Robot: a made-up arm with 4 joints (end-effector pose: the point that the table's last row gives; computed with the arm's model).
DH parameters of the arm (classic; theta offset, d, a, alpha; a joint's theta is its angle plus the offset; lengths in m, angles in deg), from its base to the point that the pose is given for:
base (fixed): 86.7 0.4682 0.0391 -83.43
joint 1: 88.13 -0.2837 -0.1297 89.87
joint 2: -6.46 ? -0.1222 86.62
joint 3: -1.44 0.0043 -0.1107 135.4
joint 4: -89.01 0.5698 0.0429 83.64
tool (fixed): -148.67 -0.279 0 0
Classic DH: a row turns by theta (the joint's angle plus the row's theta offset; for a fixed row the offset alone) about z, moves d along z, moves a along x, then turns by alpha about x.
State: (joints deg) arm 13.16 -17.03 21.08 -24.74
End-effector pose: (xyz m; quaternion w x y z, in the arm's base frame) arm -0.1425 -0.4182 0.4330 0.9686 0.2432 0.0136 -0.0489
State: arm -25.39 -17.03 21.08 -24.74
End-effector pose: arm -0.1668 -0.2851 0.1557 0.8331 0.5482 0.0013 -0.0737
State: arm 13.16 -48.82 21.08 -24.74
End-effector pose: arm 0.0360 -0.4613 0.2448 0.9400 0.2379 -0.2345 0.0697
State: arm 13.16 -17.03 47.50 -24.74
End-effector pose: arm -0.1248 -0.3196 0.3403 0.8925 0.4473 0.0573 0.0108
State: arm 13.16 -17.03 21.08 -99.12
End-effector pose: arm -0.3134 -0.3885 0.7245 0.6854 0.5205 0.5089 0.0168
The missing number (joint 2, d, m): -0.2043
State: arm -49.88 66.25 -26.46 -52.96
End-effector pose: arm 0.1461 -0.7809 0.5389 0.5825 0.3076 0.7454 0.1018
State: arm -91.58 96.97 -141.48 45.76
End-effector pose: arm 0.7809 -0.4153 0.4661 0.5225 -0.1315 -0.6651 0.5171
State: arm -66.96 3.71 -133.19 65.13
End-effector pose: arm 0.0349 -0.5276 0.8282 0.5515 -0.7192 -0.3825 0.1797
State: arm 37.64 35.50 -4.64 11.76
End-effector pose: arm 0.0366 -0.3074 1.0728 0.9012 -0.3905 0.1616 -0.0957
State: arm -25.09 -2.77 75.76 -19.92
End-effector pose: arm -0.1778 -0.0486 0.2873 0.5139 0.8503 0.1138 -0.0049
